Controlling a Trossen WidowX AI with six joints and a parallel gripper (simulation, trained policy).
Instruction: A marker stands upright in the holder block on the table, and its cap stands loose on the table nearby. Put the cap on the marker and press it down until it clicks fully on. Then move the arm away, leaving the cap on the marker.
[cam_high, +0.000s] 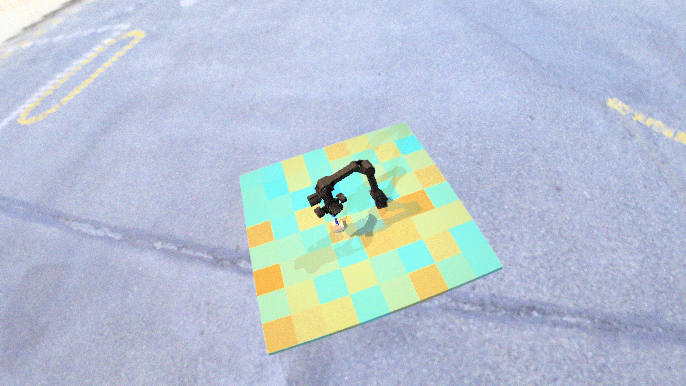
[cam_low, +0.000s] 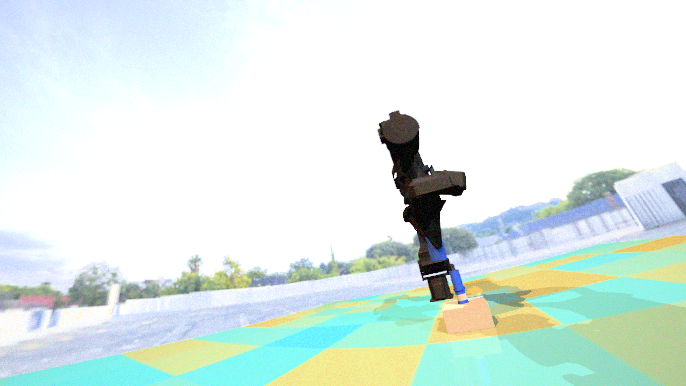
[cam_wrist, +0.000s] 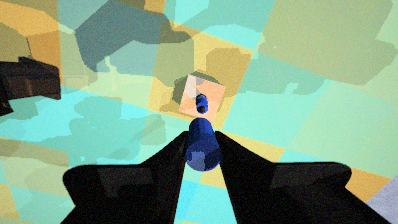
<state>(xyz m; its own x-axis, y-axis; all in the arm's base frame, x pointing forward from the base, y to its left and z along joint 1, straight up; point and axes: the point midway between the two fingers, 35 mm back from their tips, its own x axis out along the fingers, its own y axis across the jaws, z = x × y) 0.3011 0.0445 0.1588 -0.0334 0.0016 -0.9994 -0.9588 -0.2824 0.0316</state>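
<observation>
Now: gripper tip 11 cm above the tan holder block and 1 cm to the right of it. The rest, counted from my gripper tip: blue cap: 1 cm above.
</observation>
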